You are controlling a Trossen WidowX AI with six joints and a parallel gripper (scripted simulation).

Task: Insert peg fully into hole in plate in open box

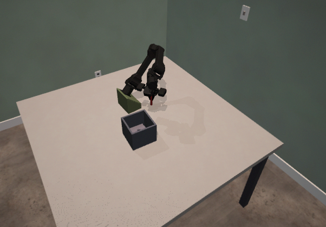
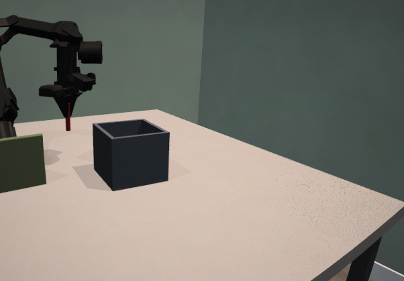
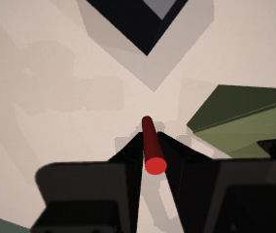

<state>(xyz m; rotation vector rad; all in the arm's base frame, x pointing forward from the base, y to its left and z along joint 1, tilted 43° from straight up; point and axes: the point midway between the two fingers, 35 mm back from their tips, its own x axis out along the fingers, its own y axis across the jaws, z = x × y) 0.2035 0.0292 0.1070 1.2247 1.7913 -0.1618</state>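
Right now my hand is 160 mm to the left of the pale grey plate, 130 mm short of it and 130 mm above it. From my hand the other things lie so: red peg: 40 mm below.
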